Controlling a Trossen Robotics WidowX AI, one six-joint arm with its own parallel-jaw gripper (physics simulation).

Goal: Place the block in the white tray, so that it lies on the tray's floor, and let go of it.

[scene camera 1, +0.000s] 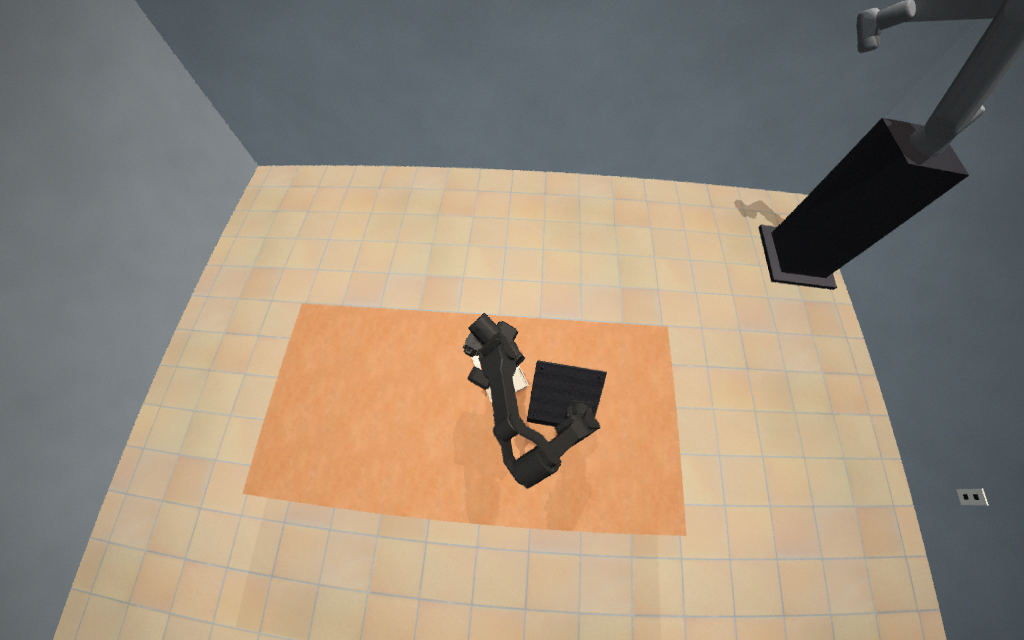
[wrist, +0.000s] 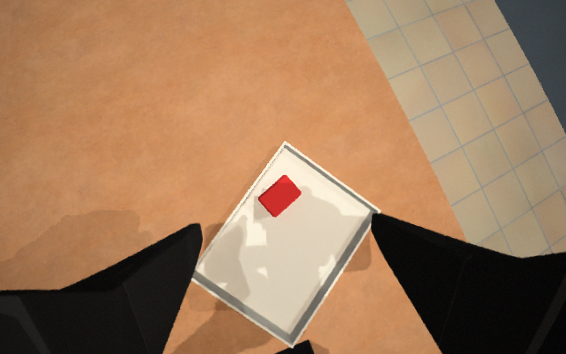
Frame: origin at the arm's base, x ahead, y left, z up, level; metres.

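Where they show: gripper, between the fingertips: (wrist: 288, 226); arm's base, origin of its link: (scene camera 1: 579, 411).
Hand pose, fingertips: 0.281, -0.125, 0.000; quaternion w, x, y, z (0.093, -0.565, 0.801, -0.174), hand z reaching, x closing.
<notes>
Each offset is from my fingertips to the centre of the thing, as dx, dy, dz. Level surfaces: height alone.
The red block @[+0.013, -0.009, -0.116] (wrist: 280, 195) is inside the white tray @[-0.035, +0.000, -0.124] (wrist: 300, 272) (scene camera 1: 518, 381), near one corner in the wrist view, and appears to lie on the tray's floor. It is apart from both fingers. My gripper (wrist: 288, 226) is open wide and empty above the tray, with one black fingertip on each side of it in the wrist view. In the scene view my arm covers most of the tray, and the block does not show there.
A black base plate (scene camera 1: 566, 384) under my arm's foot lies right of the tray on the orange table top @[dz -0.134] (scene camera 1: 362, 400). A black pedestal (scene camera 1: 853, 203) with a grey arm stands far off at the back right, beyond the table.
</notes>
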